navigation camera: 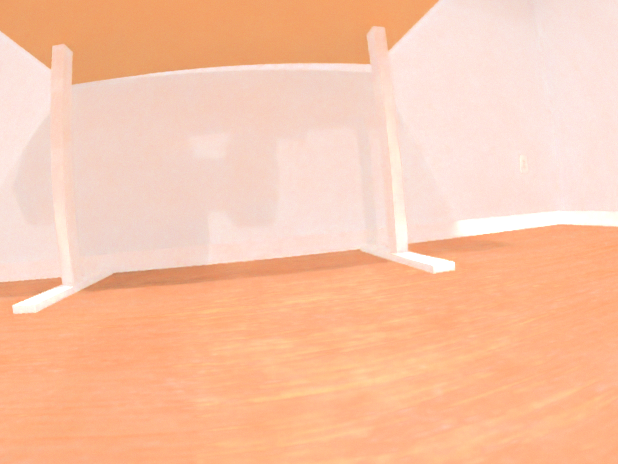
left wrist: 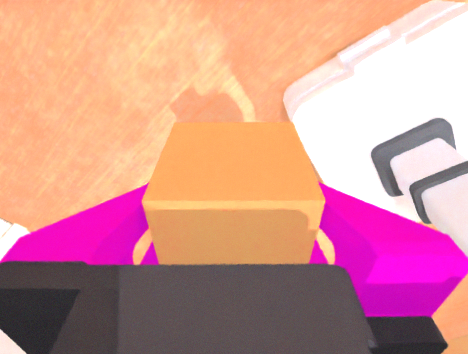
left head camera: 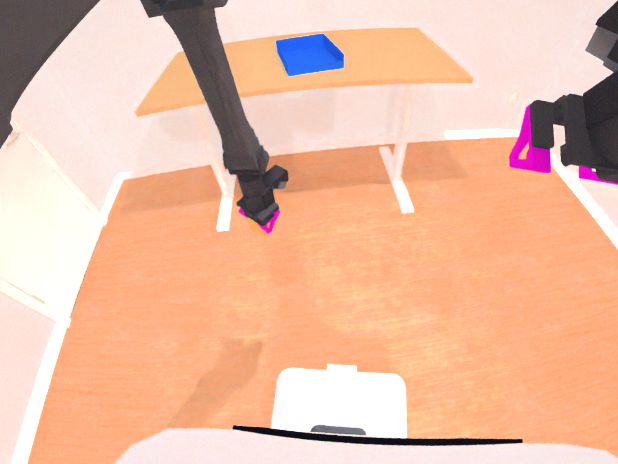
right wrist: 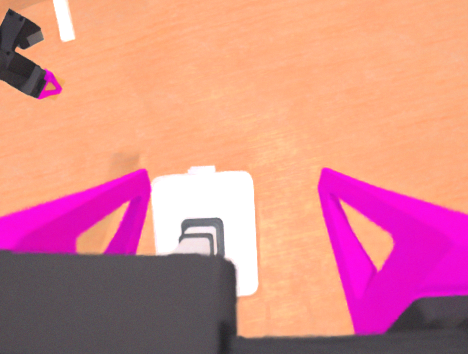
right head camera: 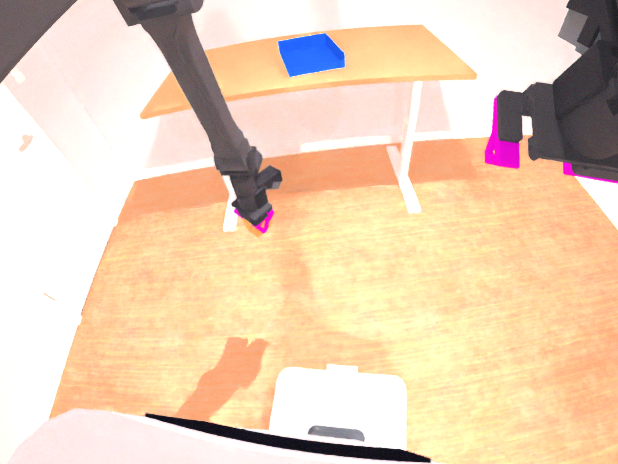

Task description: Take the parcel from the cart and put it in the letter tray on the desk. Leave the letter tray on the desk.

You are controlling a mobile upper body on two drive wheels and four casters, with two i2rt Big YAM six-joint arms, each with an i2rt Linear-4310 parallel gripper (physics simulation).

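Places are measured from the left arm's base along level axes (x back, y right, z up), in metres.
Where they show: left gripper, between the fingertips: [left wrist: 233, 178] [left head camera: 263, 227] [right wrist: 52, 86] [right head camera: 258, 227]; right gripper, between the fingertips: [left head camera: 546, 167] [right wrist: 234, 178] [right head camera: 526, 162].
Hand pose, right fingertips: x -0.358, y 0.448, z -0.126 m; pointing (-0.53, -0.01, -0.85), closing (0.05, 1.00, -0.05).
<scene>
After its pixels a point has its place.
The orange-brown box-shaped parcel [left wrist: 235, 162] @[x -0.612, y -0.006, z -0.535 m] is held between the magenta fingers of my left gripper [left wrist: 233, 178] @[x -0.588, y -0.023, z -0.566 m] [left head camera: 260, 220] @[x -0.588, y -0.023, z -0.566 m] [right head camera: 255, 220] @[x -0.588, y -0.023, z -0.566 m], which is shut on it. In the head views the parcel is mostly hidden by the gripper, in front of and lower than the desk. The blue letter tray [left head camera: 312, 56] @[x -1.583, y 0.038, z -0.457 m] [right head camera: 312, 56] @[x -1.583, y 0.028, z -0.457 m] lies on the wooden desk [left head camera: 395, 60] @[x -1.537, y 0.441, z -0.460 m] [right head camera: 400, 57] @[x -1.549, y 0.456, z -0.460 m], a little left of its middle. My right gripper [right wrist: 234, 178] @[x -0.358, y 0.448, z -0.126 m] [left head camera: 565, 170] @[x -0.358, y 0.448, z -0.126 m] [right head camera: 542, 165] @[x -0.358, y 0.448, z -0.126 m] is open and empty, at the right of the head views. The cart does not show in these views.
White desk legs [left head camera: 404, 135] @[x -1.696, y 0.582, z -1.005 m] [navigation camera: 387, 150] @[x -1.701, y 0.559, z -0.999 m] with feet on the floor stand under the desk. A wall [navigation camera: 500, 125] @[x -2.335, y 1.452, z -0.774 m] is behind the desk. My left forearm [left head camera: 215, 85] @[x -0.517, y 0.000, z -0.105 m] crosses in front of the desk's left part. My white base [left head camera: 342, 400] @[x -0.203, y 0.233, z -1.150 m] [right wrist: 205, 200] @[x -0.191, y 0.247, z -1.150 m] is below. A pale door [left head camera: 45, 200] @[x -0.981, y -1.603, z -0.874 m] is at the left.
</scene>
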